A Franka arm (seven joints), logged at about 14 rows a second.
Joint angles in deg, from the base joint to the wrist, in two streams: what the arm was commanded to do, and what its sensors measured. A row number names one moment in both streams.
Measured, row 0:
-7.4 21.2 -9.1 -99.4 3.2 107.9 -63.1
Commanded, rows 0 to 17:
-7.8 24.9 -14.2 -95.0 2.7 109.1 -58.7
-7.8 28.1 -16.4 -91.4 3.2 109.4 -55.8
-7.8 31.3 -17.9 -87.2 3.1 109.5 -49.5
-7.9 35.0 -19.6 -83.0 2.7 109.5 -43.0
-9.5 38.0 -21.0 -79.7 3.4 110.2 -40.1
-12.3 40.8 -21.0 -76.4 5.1 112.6 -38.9
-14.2 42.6 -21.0 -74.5 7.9 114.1 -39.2
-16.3 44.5 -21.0 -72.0 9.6 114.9 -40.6
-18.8 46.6 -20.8 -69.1 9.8 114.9 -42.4
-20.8 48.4 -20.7 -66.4 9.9 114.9 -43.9
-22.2 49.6 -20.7 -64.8 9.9 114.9 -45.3
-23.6 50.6 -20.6 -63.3 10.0 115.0 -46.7
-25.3 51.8 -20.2 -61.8 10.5 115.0 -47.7
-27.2 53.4 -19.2 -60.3 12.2 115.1 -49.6
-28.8 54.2 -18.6 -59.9 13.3 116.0 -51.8
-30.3 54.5 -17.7 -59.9 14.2 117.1 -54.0
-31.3 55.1 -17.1 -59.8 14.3 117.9 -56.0
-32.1 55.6 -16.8 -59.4 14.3 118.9 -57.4
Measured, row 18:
-29.6 53.4 -18.4 -62.9 13.1 117.9 -53.9
